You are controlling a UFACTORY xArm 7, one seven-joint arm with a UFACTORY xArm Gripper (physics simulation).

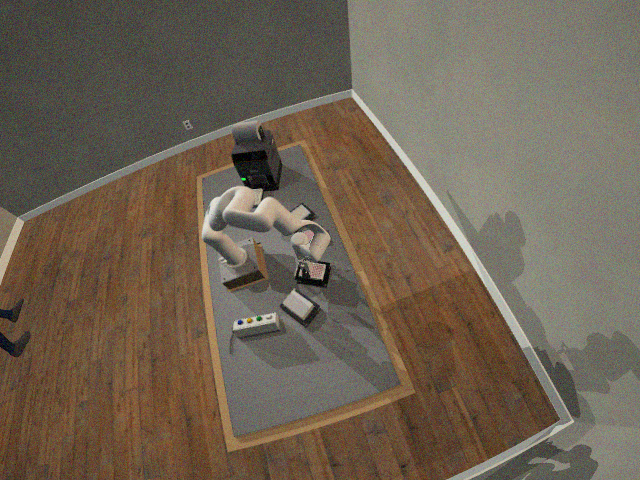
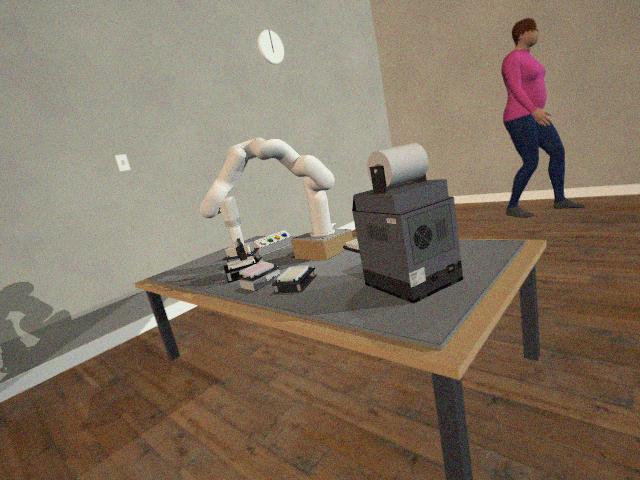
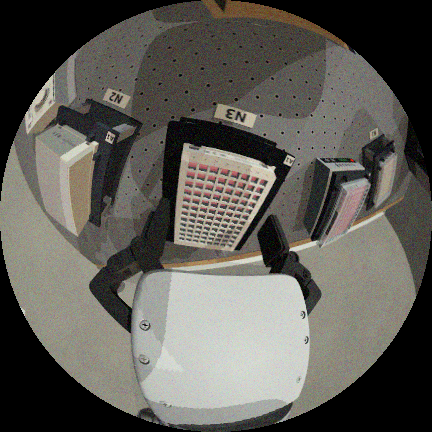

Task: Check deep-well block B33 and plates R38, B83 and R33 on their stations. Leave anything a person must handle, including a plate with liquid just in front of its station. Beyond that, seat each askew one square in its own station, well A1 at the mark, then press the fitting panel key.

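Observation:
My gripper (image 3: 218, 217) (image 2: 241, 251) is open and empty, its fingers on either side of the near end of a cream many-well plate (image 3: 222, 205) (image 1: 316, 271). That plate holds pink liquid and lies on black station N3 (image 3: 172, 145). Its exact seating is hard to judge. A pale, tall block or plate (image 3: 65, 185) (image 1: 299, 303) is on station N2 (image 3: 117, 145). A clear-lidded pink plate (image 3: 349, 202) (image 2: 258, 269) is on a box-shaped station (image 3: 320, 195) with a small red display. A pale plate (image 3: 385, 172) (image 2: 295, 273) is on station N1 (image 3: 371, 155). Plate codes are unreadable.
The key panel (image 1: 255, 325) (image 2: 272, 240) has blue, yellow, green and white keys. A dark machine (image 1: 256, 160) (image 2: 408, 242) with a roll on top stands at the table's other end. A pale item (image 2: 352, 244) lies beside it. A person (image 2: 524, 87) stands beyond the table.

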